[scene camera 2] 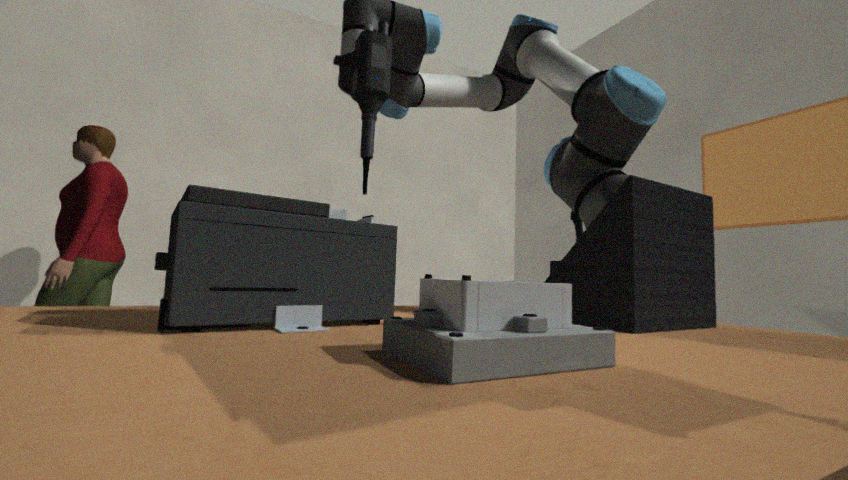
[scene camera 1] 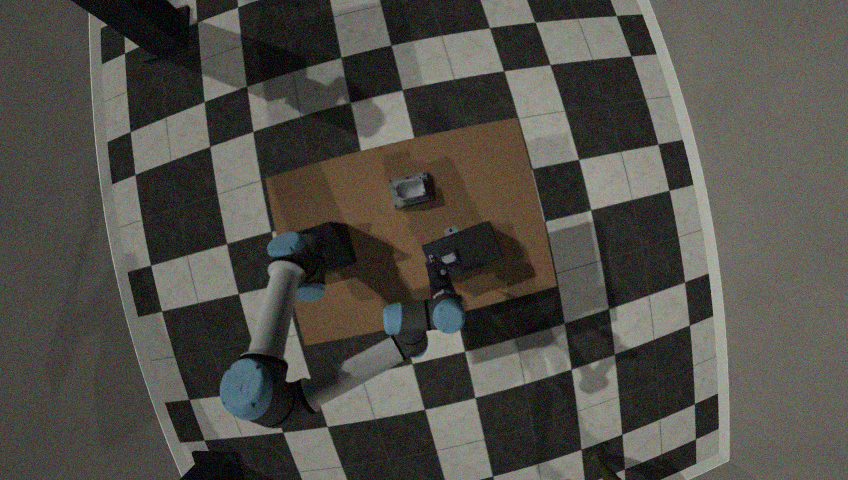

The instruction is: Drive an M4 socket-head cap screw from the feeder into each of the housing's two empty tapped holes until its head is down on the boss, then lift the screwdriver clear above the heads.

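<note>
My screwdriver (scene camera 2: 364,191) points straight down, with its thin tip a little above the right end of the dark screw feeder (scene camera 1: 476,240) (scene camera 2: 279,267), near a small pickup part (scene camera 2: 368,218) on its top. The tip and the feeder are apart. In scene camera 1 the driver's body covers the tip. Whether a screw sits on the bit is too small to tell. The light grey housing (scene camera 2: 523,300) (scene camera 1: 411,189) sits on a grey fixture base (scene camera 2: 529,358). Two dark screw heads (scene camera 2: 428,276) (scene camera 2: 465,277) stand on its top at the left; the empty holes cannot be made out.
A small light bracket (scene camera 2: 299,318) (scene camera 1: 451,230) stands beside the feeder. A large black block (scene camera 2: 672,255) (scene camera 1: 336,243) stands by the arm's base. All stand on the brown table top (scene camera 1: 476,154) (scene camera 2: 148,416). A person in red (scene camera 2: 95,208) stands behind the table.
</note>
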